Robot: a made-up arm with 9 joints.
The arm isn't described. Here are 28 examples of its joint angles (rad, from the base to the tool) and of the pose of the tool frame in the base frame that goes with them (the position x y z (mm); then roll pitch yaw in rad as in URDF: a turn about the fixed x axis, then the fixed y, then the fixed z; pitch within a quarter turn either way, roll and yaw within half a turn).
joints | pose
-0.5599 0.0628 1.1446 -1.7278 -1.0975 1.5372 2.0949 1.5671 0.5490 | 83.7 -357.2 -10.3 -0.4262 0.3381 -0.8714
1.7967 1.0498 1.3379 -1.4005 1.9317 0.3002 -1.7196 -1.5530 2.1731 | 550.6 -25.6 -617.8 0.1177 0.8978 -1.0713
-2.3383 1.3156 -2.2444 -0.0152 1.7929 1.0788 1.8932 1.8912 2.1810 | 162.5 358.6 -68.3 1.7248 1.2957 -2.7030
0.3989 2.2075 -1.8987 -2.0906 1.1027 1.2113 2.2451 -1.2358 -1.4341 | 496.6 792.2 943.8 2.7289 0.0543 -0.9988
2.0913 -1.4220 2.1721 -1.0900 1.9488 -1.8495 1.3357 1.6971 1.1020 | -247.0 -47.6 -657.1 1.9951 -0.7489 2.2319
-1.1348 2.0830 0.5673 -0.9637 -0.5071 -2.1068 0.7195 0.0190 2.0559 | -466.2 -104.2 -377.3 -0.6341 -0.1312 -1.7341
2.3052 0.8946 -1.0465 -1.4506 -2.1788 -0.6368 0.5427 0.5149 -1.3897 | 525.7 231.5 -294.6 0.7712 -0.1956 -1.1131
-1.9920 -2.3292 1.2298 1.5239 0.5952 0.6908 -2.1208 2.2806 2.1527 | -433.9 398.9 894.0 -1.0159 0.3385 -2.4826
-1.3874 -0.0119 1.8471 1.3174 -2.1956 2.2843 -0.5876 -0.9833 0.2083 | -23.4 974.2 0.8 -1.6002 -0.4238 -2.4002
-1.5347 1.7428 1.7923 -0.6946 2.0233 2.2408 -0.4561 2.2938 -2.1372 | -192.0 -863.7 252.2 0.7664 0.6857 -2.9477
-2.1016 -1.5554 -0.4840 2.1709 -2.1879 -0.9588 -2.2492 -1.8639 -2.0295 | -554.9 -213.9 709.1 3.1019 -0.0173 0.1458
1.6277 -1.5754 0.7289 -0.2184 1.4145 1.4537 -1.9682 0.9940 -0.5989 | -22.7 1313.0 -398.9 1.4211 0.4302 0.1998
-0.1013 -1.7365 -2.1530 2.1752 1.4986 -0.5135 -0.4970 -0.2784 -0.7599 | -563.0 258.9 949.4 -1.6225 0.7727 -1.9535
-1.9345 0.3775 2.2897 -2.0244 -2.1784 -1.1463 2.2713 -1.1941 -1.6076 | -216.4 413.7 1225.9 2.6746 0.4953 -0.1388
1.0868 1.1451 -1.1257 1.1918 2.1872 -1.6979 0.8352 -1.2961 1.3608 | 573.8 1111.1 -593.4 -0.7336 0.2858 -2.6102
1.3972 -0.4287 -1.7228 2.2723 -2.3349 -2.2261 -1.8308 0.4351 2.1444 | 539.5 -971.6 213.0 2.2315 -1.0254 2.6751
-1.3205 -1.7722 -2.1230 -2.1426 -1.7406 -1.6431 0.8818 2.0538 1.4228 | -264.2 -306.3 612.5 -1.8646 0.4623 -1.6406
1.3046 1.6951 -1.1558 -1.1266 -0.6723 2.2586 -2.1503 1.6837 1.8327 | 561.5 -103.0 -464.7 0.9798 -0.7704 -0.8455
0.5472 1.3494 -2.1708 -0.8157 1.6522 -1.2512 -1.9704 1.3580 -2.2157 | 90.3 1160.4 882.5 2.3415 0.1246 -0.5843
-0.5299 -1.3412 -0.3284 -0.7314 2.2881 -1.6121 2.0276 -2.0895 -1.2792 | 1206.6 681.7 -15.4 -0.9385 -0.6809 2.2484
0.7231 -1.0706 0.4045 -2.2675 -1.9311 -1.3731 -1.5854 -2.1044 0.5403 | 177.2 -47.8 -303.9 -0.8826 -0.2198 -1.4590
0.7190 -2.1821 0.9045 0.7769 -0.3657 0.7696 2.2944 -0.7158 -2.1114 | 1276.9 293.2 -84.1 1.9183 0.9177 -0.8555
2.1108 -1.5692 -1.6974 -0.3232 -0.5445 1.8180 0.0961 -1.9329 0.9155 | -225.3 -558.5 -150.1 2.2455 1.1707 -1.8306
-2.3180 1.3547 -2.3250 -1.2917 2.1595 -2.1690 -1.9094 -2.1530 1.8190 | 170.1 459.1 282.2 -2.2364 0.2787 0.3550
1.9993 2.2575 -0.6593 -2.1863 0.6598 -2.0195 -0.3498 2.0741 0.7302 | -874.9 158.0 366.9 -1.9876 0.0125 -2.1093
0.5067 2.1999 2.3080 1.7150 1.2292 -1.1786 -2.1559 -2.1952 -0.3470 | 346.2 -863.4 -291.6 0.5116 -1.1127 2.9258
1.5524 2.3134 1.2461 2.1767 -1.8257 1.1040 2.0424 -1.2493 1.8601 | -550.5 459.2 691.5 2.5115 -0.4806 0.0073
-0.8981 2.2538 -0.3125 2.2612 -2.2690 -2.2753 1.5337 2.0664 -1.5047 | 368.9 398.0 67.5 -0.1739 -0.7757 -1.0953
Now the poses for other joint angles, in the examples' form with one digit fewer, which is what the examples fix.
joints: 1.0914 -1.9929 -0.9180 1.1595 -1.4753 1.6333 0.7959 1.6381 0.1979
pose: 640 -1006 -487 3.090 1.291 -1.544
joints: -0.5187 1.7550 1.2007 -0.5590 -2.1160 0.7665 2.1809 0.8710 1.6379
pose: 383 248 734 -1.642 0.479 1.724
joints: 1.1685 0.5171 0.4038 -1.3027 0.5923 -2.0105 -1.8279 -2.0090 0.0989
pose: -279 54 485 2.759 0.347 -1.982
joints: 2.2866 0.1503 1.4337 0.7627 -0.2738 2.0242 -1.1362 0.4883 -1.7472
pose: 78 933 -812 0.472 -0.063 -0.456
